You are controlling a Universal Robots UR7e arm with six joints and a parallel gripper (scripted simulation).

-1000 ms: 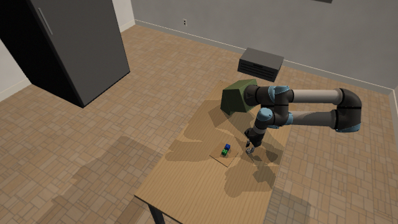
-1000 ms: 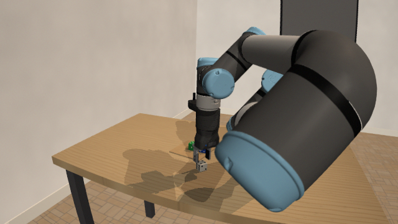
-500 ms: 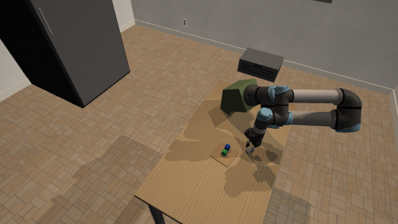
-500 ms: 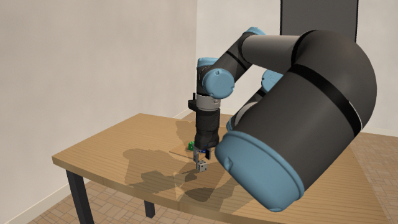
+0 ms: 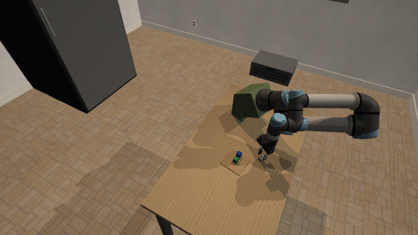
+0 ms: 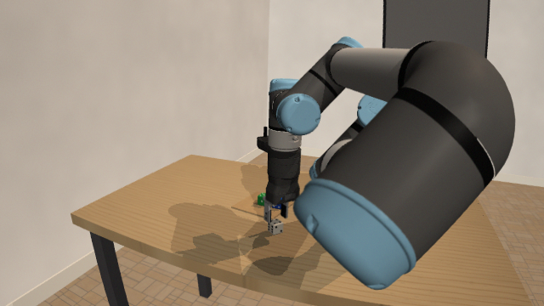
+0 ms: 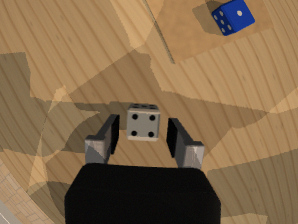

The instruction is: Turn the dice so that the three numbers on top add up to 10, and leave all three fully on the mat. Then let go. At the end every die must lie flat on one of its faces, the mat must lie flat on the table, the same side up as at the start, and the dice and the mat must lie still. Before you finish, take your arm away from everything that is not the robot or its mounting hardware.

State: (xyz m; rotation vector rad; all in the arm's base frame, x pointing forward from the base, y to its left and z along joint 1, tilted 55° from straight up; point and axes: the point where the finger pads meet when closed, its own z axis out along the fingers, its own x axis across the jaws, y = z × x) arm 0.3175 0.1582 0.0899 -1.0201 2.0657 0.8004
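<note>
My gripper is now 40 mm above the white die. From my hand the other things lie so: tan mat (120 mm to the right, 110 mm ahead, 50 mm below); blue die (130 mm to the right, 60 mm ahead, 40 mm below); green die (120 mm to the right, 110 mm ahead, 40 mm below).
</note>
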